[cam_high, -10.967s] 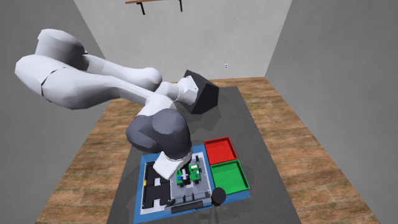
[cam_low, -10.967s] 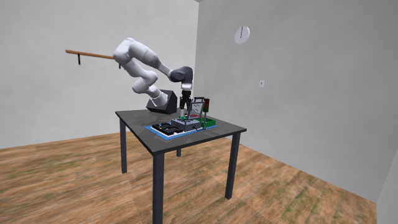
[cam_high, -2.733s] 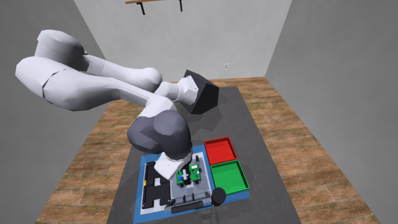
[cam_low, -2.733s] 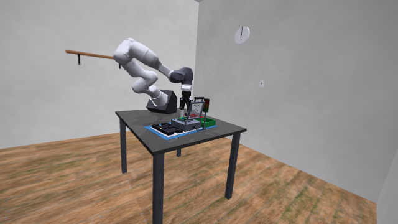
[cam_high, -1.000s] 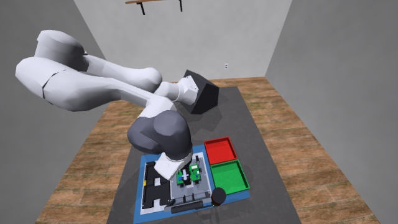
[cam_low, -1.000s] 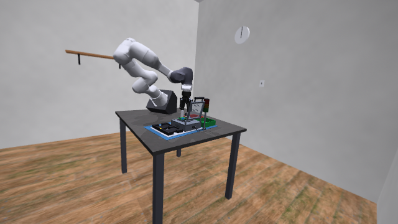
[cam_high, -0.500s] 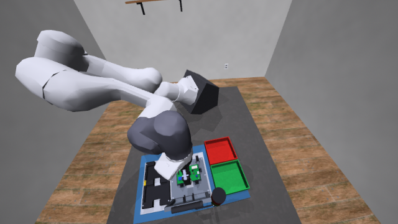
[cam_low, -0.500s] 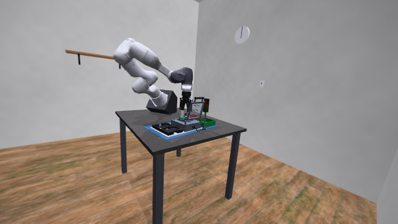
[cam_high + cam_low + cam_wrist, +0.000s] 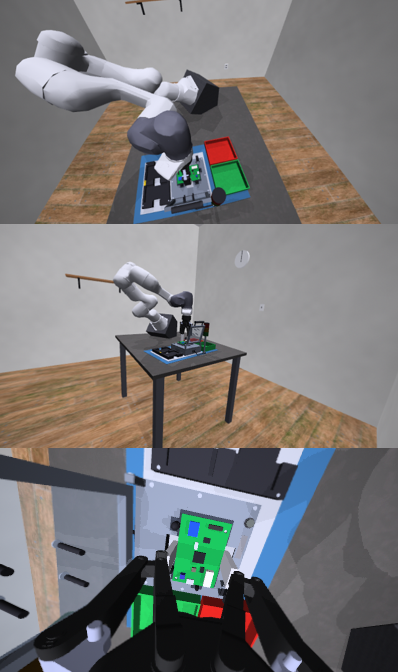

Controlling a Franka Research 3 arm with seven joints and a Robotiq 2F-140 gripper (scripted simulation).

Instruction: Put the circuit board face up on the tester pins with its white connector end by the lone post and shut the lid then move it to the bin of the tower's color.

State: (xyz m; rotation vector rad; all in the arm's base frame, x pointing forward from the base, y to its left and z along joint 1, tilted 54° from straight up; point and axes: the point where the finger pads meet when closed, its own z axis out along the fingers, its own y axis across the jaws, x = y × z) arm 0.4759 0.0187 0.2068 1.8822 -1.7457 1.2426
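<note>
Right now the green circuit board is 20 mm below my hand. Round my hand: latch hook (50 mm behind, 60 mm to the left, 10 mm below); clear lid (120 mm ahead, 10 mm to the right, 80 mm above); dark plate (10 mm ahead, 10 mm to the left, 30 mm below).
</note>
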